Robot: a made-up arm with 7 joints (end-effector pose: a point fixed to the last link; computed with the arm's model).
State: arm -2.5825 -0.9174 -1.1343 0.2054 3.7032 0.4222 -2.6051
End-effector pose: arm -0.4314 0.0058 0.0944 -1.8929 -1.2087 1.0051
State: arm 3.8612 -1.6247 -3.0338 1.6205 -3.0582 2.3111 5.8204
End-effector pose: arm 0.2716 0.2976 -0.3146 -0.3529 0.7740 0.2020
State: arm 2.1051 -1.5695 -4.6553 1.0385 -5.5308 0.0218 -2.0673
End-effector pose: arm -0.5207 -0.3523 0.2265 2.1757 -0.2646 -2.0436
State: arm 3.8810 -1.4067 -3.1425 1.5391 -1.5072 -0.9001 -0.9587
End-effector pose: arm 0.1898 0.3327 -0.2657 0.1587 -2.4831 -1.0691
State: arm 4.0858 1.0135 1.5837 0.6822 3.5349 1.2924 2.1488
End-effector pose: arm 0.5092 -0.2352 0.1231 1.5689 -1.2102 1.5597
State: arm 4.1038 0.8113 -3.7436 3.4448 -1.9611 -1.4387 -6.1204
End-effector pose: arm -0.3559 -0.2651 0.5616 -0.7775 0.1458 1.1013
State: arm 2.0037 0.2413 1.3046 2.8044 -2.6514 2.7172 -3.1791
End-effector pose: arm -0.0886 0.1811 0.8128 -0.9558 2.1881 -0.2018
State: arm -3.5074 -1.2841 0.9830 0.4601 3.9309 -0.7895 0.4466
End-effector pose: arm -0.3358 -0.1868 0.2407 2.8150 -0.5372 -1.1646
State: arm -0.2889 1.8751 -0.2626 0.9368 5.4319 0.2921 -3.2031
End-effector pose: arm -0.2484 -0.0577 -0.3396 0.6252 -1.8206 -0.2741
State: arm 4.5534 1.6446 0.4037 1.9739 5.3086 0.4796 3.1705
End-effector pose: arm 0.1553 -0.5093 -0.3249 1.3401 2.8198 -0.0500
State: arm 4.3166 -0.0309 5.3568 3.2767 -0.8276 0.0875 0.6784
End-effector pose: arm 0.1667 0.0114 0.9288 -0.1059 0.0751 0.1033
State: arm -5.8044 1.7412 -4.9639 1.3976 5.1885 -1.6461 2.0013
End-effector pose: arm 0.0048 0.5344 0.1290 -0.2325 0.6900 0.9799
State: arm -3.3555 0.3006 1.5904 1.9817 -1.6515 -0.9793 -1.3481
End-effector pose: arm -0.1060 -0.4295 0.6813 0.4767 1.0862 -0.7183
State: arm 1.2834 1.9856 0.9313 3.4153 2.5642 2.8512 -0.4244
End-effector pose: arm 0.2853 0.4734 0.1634 0.8564 -0.6196 0.3715
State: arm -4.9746 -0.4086 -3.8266 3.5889 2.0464 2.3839 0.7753
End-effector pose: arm 0.2180 -0.1396 0.7395 -2.4540 1.6659 -0.7052
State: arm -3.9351 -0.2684 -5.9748 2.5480 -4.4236 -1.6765 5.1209
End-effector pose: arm -0.0453 0.0642 0.7953 -1.6677 0.2687 -0.1496
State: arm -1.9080 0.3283 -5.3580 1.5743 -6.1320 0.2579 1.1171
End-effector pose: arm 0.3183 -0.6166 0.4070 -0.8414 2.2050 -1.4218
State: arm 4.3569 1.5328 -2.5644 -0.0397 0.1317 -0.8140 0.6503
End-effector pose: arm -0.0221 0.3299 0.4389 -0.7267 -0.6912 -1.3515
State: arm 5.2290 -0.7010 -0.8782 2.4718 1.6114 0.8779 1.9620
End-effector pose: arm -0.3492 0.1103 0.9026 -0.0698 0.3892 -1.2458
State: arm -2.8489 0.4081 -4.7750 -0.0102 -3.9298 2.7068 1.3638
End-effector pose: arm 0.2082 -0.1968 0.0340 0.3221 -0.1574 0.8722
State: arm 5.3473 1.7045 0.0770 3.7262 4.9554 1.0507 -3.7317
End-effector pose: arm 0.3272 -0.5586 0.4464 -0.3463 -2.0449 1.9571
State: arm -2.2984 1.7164 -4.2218 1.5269 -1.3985 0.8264 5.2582
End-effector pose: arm 0.2355 -0.6100 0.4622 2.0759 0.2295 1.2465
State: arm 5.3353 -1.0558 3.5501 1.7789 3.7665 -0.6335 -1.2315
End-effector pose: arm -0.5138 0.2373 -0.0544 2.6278 -0.0432 -0.8761
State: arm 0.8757 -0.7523 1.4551 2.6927 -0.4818 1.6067 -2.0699
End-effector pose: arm -0.4681 -0.1312 0.7540 -1.1163 1.3046 1.5320
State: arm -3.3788 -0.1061 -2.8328 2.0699 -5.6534 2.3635 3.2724
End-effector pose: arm 0.4882 0.0922 0.5718 0.4125 -2.5945 -0.6997
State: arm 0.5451 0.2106 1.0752 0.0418 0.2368 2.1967 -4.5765
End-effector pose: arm -0.0816 0.0462 -0.0611 0.8560 0.0132 -0.1297
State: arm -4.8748 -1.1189 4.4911 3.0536 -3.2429 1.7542 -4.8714
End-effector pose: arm -0.1882 -0.6065 0.5529 -0.4804 -1.2375 -0.0414
